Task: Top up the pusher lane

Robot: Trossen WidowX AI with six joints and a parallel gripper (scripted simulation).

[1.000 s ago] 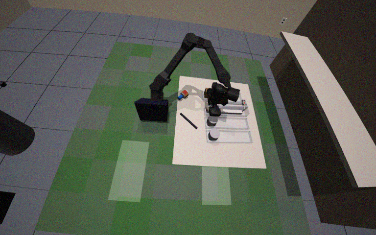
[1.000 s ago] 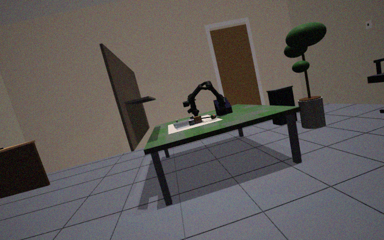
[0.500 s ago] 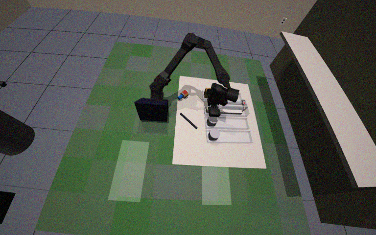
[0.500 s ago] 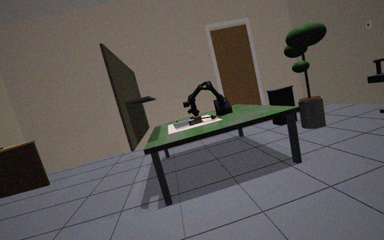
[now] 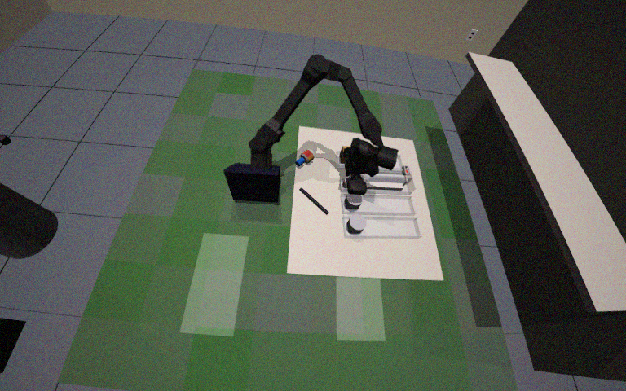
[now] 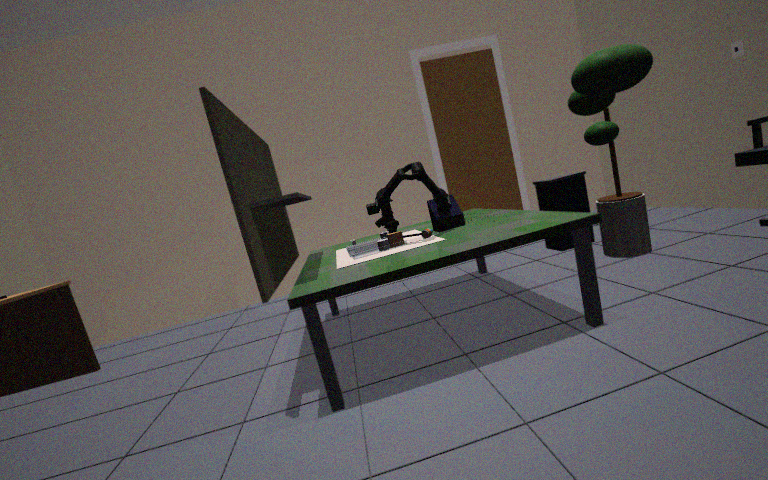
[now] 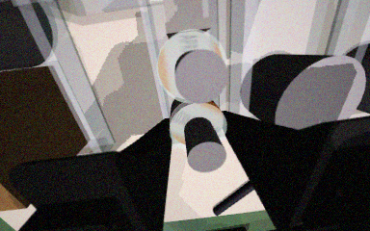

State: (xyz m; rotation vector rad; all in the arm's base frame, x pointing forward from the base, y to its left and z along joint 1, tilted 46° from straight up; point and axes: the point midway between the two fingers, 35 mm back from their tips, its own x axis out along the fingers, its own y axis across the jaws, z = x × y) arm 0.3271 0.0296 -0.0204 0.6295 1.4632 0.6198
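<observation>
Right now my gripper tip is 130 mm to the right of the brown box, 20 mm short of it and 10 mm below it. Round my gripper tip: red-and-blue jar: 170 mm behind, 100 mm to the left, 10 mm below; then sprung lane: 140 mm ahead, 30 mm to the left, 10 mm below; then black stick: 130 mm behind, 70 mm to the right, 20 mm below.
</observation>
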